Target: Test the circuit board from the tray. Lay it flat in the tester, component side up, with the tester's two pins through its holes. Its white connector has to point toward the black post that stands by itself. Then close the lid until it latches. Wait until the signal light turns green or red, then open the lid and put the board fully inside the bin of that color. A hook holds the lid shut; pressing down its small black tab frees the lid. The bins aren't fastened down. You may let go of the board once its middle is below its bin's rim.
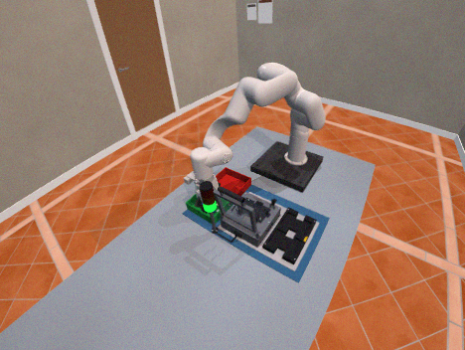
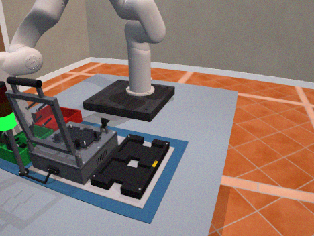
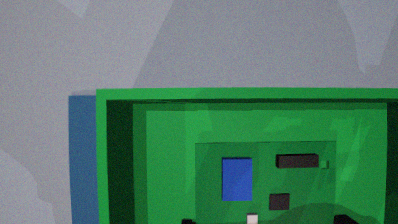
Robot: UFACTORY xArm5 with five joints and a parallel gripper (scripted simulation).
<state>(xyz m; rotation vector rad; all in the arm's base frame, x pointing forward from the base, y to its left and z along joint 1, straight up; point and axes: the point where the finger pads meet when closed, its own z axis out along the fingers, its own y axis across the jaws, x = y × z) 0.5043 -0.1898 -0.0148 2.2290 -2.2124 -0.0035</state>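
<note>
The green bin lies right at my hand. The rest, counted from my hand: red bin 15 cm behind; then green circuit board 1 cm below; then clear lid 7 cm ahead, 20 cm to the left, 17 cm above.
</note>
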